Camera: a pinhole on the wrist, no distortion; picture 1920 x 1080 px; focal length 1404.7 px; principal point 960.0 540.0 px. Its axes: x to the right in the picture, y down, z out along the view. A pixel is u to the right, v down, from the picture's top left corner.
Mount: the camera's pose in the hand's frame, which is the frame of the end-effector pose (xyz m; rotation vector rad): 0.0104 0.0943 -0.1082 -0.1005 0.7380 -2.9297
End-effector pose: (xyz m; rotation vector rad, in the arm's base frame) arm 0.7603 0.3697 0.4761 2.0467 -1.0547 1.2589
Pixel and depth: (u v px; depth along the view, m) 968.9 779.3 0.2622
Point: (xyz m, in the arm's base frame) 0.8766 0.3195 0.4638
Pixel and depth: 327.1 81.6 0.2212
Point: 0.7966 0.2016 0.5366
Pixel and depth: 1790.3 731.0 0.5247
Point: 1.0701 0.3515 0.1083
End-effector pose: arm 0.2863 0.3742 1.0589 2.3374 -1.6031 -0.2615
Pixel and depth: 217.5 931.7 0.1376
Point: 0.3195 0.2810 1.0701
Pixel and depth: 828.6 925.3 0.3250
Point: 0.3890 0.3258 0.8894
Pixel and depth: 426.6 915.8 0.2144
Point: 0.3529 0.2739 0.9982
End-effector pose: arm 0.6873 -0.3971 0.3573 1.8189 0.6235 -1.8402
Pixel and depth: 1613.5 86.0 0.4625
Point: 0.3808 -0.6131 0.5372
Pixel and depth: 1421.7 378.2 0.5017
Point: 0.3319 -0.5354 0.4737
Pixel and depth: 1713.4 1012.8 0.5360
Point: 0.2448 -0.2965 0.5648
